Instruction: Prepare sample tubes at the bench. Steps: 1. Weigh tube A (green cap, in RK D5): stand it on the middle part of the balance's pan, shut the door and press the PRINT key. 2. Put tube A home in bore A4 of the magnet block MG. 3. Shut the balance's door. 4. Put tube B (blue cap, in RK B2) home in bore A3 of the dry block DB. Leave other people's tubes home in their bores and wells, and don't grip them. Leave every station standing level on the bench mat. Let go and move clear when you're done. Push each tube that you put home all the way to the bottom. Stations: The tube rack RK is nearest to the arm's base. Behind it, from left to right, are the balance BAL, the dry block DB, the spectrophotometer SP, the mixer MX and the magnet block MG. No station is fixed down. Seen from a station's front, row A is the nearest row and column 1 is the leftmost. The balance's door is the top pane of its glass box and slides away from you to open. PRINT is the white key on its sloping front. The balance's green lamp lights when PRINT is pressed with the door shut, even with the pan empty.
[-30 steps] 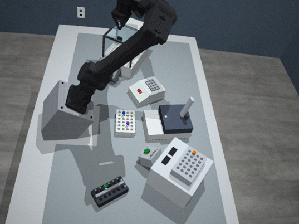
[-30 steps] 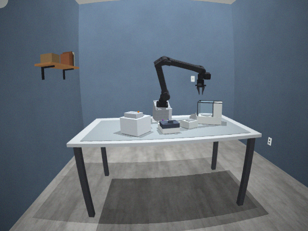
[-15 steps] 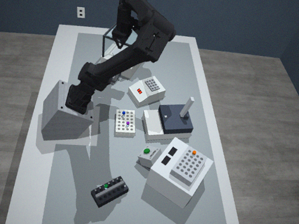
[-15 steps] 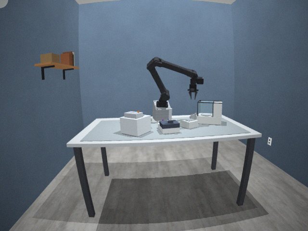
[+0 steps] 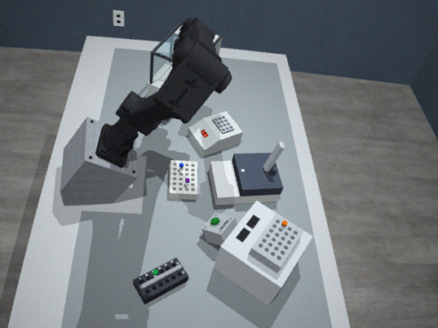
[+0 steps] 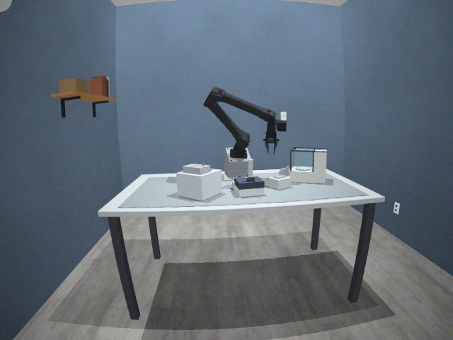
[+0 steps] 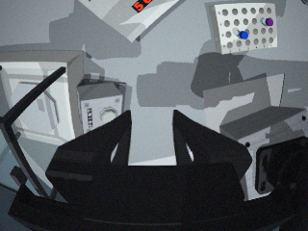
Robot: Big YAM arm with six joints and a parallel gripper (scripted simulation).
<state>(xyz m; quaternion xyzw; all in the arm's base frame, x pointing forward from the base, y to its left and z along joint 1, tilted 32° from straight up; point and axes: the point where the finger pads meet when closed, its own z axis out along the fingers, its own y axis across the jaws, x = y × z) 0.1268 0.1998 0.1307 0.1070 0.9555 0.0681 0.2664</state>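
The tube B lies 16 cm to the right of my hand, 16 cm below it and 3 cm ahead of it. From my hand the other things lie so: white tube rack (19 cm to the right, 17 cm below, 5 cm ahead); then balance door (20 cm to the left, 2 cm behind, 2 cm above); then dry block DB (16 cm below, 14 cm ahead, 2 cm to the left).
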